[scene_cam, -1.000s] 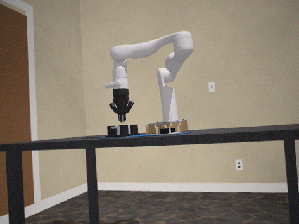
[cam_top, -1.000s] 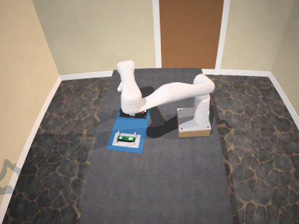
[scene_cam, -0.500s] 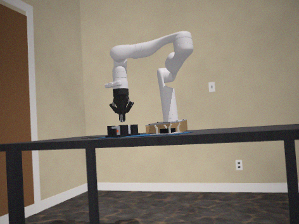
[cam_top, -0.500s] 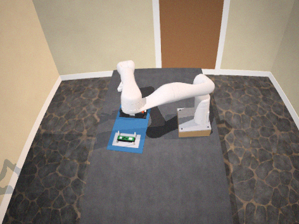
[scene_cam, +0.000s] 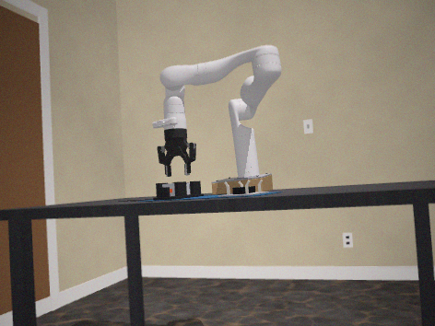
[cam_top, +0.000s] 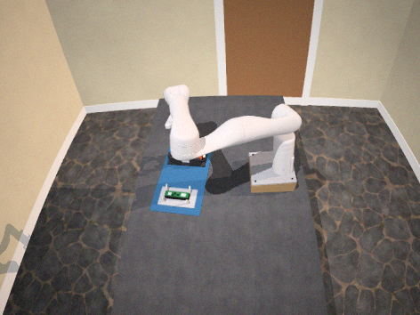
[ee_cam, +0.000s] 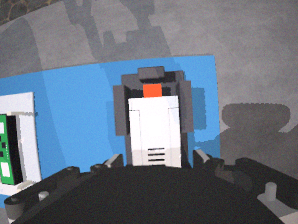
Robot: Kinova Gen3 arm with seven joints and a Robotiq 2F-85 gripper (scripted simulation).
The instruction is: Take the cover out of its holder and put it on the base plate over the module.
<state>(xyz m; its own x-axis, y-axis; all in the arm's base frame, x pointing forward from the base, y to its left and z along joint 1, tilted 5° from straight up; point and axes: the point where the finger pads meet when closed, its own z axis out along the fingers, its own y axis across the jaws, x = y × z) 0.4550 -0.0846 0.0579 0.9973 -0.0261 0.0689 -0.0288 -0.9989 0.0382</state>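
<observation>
Now: hand 60 mm above the white cover.
</observation>
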